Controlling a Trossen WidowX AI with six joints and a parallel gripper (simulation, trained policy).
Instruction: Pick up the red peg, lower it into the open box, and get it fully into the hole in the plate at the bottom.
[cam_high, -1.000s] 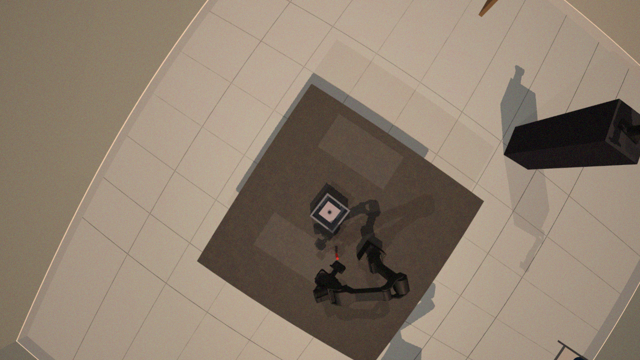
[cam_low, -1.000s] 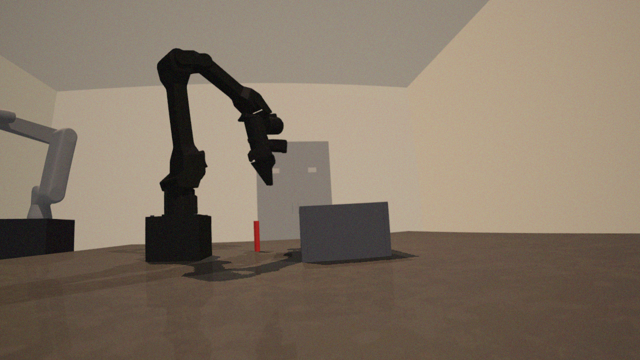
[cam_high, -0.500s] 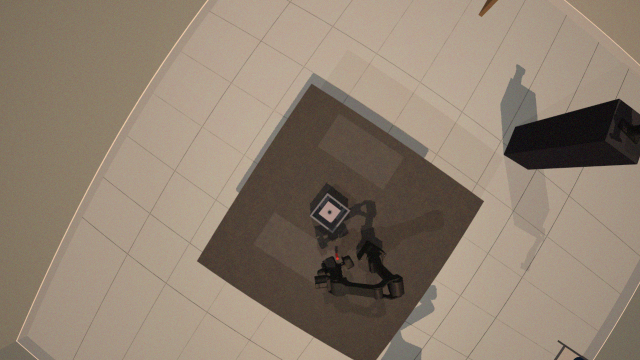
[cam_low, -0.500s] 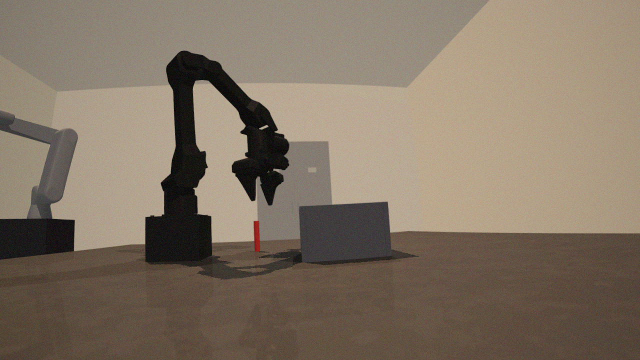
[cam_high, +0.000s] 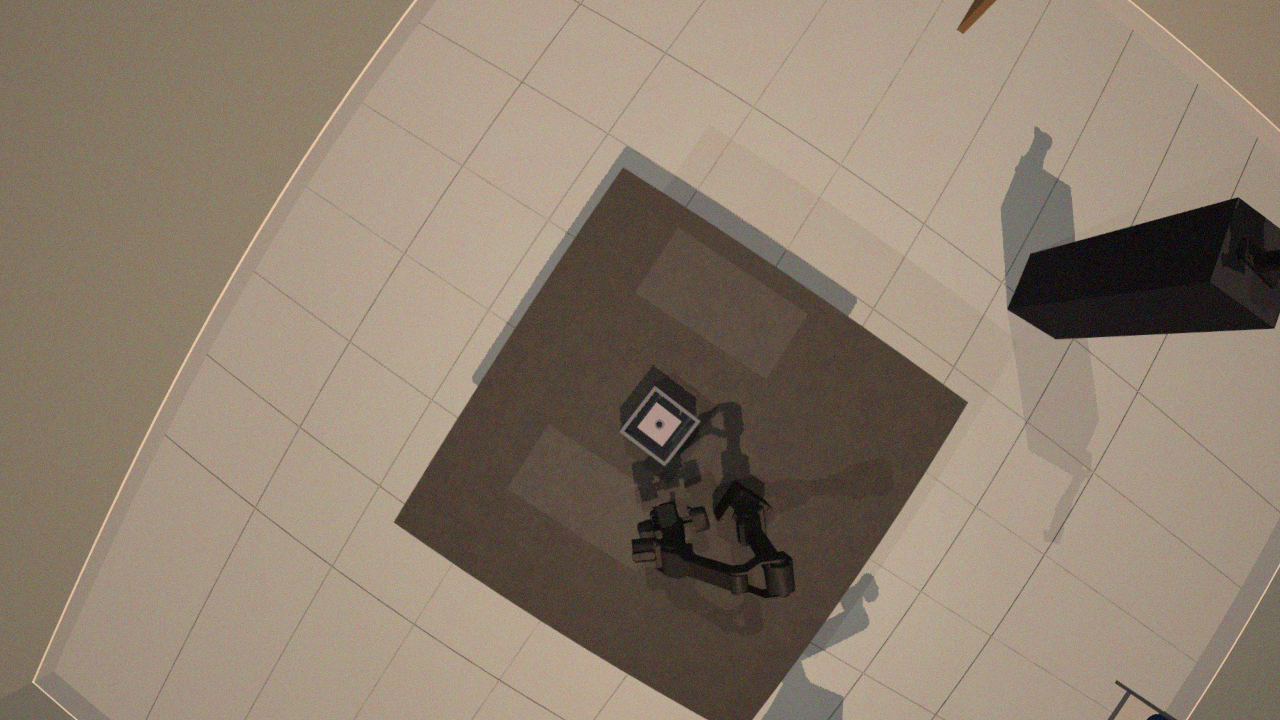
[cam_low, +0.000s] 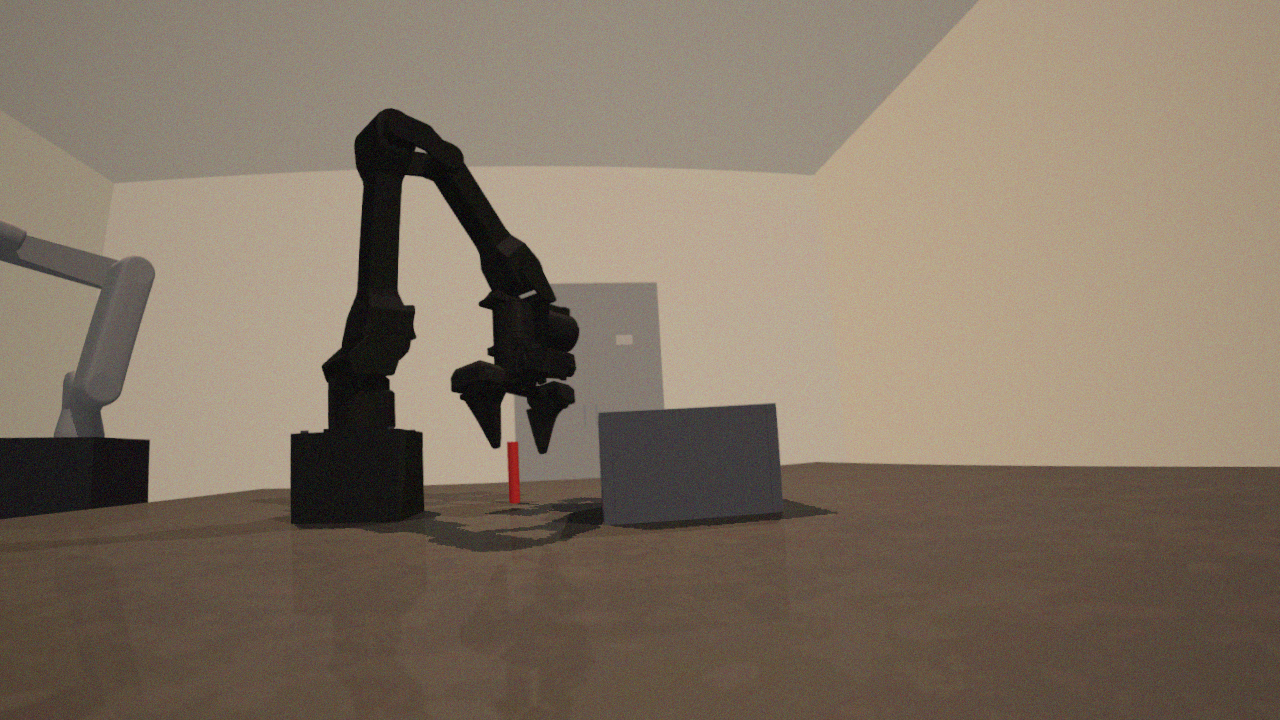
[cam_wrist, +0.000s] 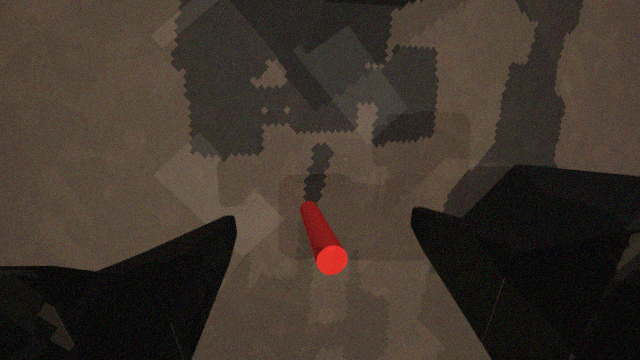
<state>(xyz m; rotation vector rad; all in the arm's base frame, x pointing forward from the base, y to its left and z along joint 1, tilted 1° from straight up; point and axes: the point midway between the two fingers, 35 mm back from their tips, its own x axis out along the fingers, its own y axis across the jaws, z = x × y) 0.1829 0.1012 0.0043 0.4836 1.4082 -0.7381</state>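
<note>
Right now my gripper tip is 3 cm above the red peg, 1 cm to the right of it and 1 cm past it. The rest, counted from my gripper tip: pale plate 20 cm to the right, 15 cm ahead, 2 cm below; then grey box 20 cm to the right, 15 cm ahead, 4 cm below.
</note>
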